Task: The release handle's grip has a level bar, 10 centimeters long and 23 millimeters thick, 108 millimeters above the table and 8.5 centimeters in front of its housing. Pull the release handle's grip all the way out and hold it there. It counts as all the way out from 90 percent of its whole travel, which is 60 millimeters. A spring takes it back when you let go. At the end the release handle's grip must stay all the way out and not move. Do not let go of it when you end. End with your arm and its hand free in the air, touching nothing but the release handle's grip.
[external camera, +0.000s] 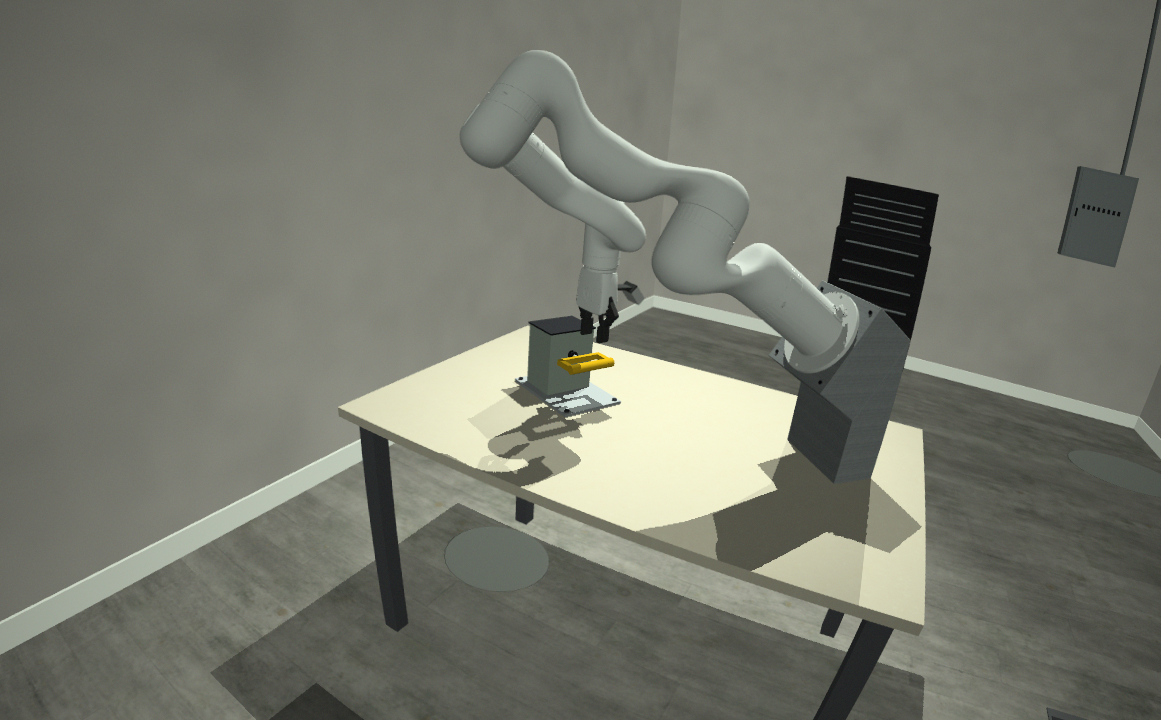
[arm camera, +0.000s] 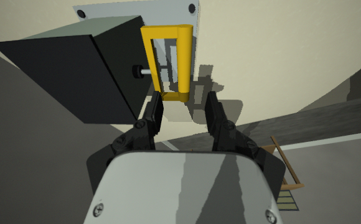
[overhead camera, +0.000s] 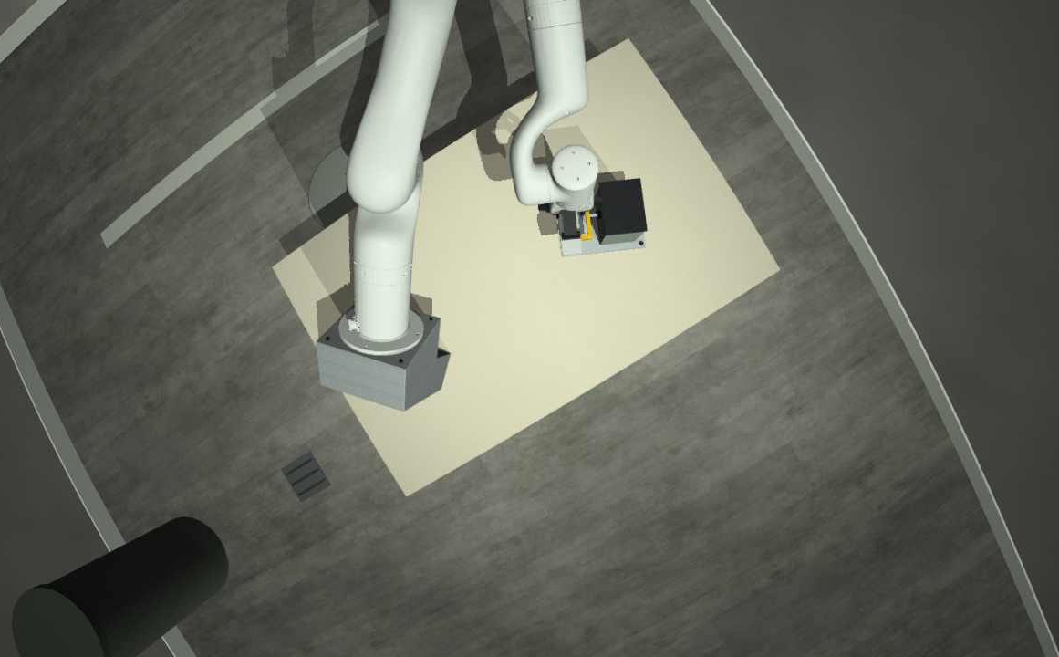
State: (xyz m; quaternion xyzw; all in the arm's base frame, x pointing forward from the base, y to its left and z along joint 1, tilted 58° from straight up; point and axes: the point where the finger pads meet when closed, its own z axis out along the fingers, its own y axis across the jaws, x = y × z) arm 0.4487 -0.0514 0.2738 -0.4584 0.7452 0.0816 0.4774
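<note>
Now: the grey baseplate 9 cm ahead of my hand, 2 cm to the right of it and 19 cm below it.
</note>
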